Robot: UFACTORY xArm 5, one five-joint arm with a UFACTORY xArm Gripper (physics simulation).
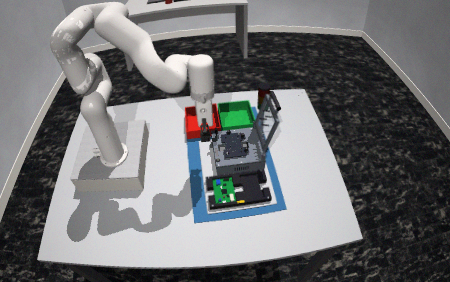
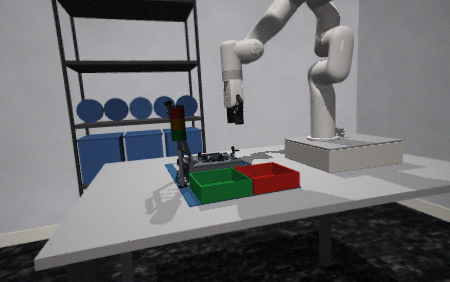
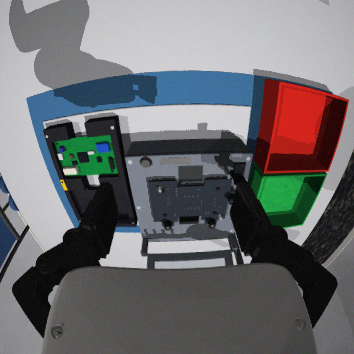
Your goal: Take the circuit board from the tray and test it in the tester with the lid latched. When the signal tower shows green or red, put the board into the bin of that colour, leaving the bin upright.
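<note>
The green circuit board lies in one end of the black tray. The grey tester stands beside the tray with an empty nest. Its lid stands open. The signal tower shows dull red, amber and green segments; none looks lit. The red bin and the green bin stand upright and empty. My gripper is open and empty, high above the table near the tester and red bin.
A blue mat lies under the tray, tester and bins. The arm's base block stands on the white table. A shelf rack with blue boxes and a second table stand in the background.
</note>
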